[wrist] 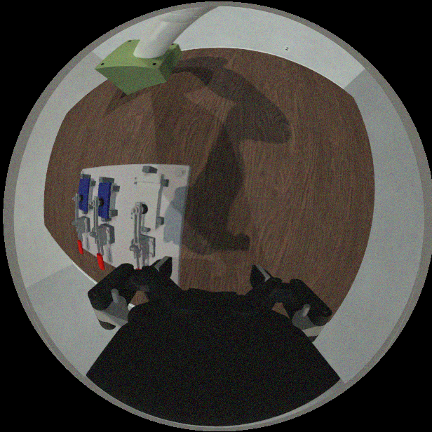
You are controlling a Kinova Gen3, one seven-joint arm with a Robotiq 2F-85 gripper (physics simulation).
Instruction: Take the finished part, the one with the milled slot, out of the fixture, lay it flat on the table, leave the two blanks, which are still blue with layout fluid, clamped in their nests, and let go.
The picture shows: my gripper, a finished part and a fixture plate.
